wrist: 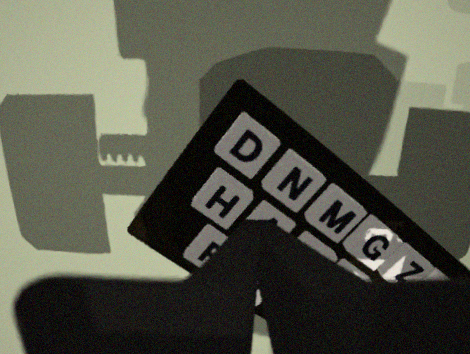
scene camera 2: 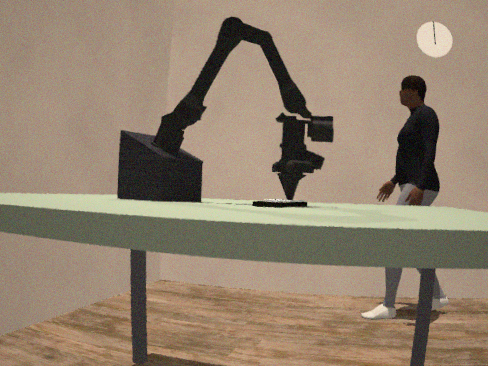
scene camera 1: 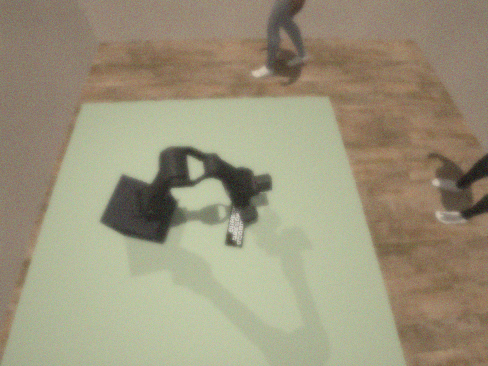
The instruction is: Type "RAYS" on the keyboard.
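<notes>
The black keyboard with pale grey keys lies flat on the table, turned at a slant in the wrist view. There, the D key, N key and M key show whole; the H key is beside D. My gripper is shut and empty, pointing down at the keyboard. Its tips cover most of the A key. Whether they touch it I cannot tell. R, Y and S cannot be made out; my fingers hide the keyboard's lower part in that view.
The pale green table carries the arm's dark base, left of the keyboard in both scene views. The arm's shadows fall across the table. A person stands beyond the table; legs of people show in scene view 1.
</notes>
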